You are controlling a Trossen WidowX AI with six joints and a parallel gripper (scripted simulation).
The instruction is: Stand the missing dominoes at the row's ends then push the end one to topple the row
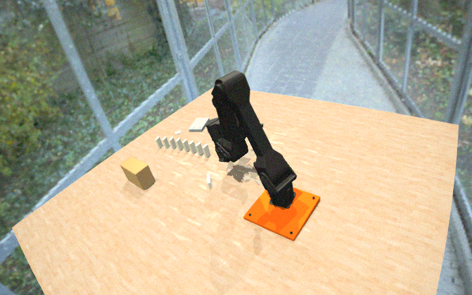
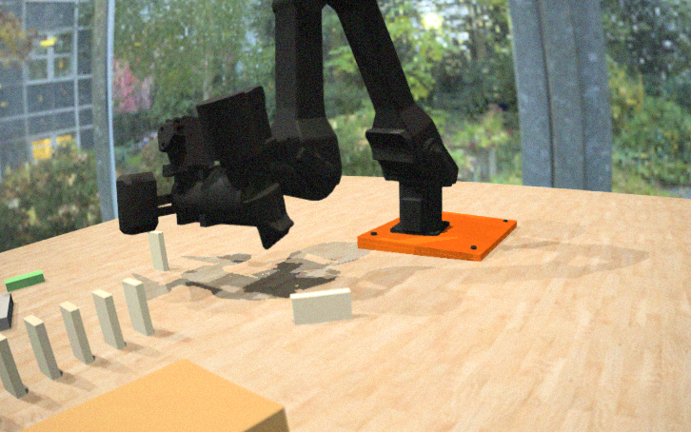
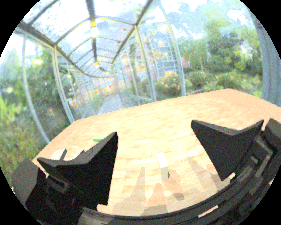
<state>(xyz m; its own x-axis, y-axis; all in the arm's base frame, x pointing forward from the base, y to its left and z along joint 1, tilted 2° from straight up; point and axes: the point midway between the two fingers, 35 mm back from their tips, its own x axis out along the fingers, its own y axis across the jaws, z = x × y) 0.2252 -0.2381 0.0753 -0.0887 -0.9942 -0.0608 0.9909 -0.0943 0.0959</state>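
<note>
The green block is 160 mm ahead of my gripper tip, 150 mm to the right of it and 90 mm below it. The rest, counted from my gripper tip: grey bar: 230 mm ahead, 60 mm to the right, 90 mm below; then tan box: 330 mm ahead, 350 mm to the left, 60 mm below; then flat pale plate: 330 mm ahead, 60 mm to the right, 90 mm below.
</note>
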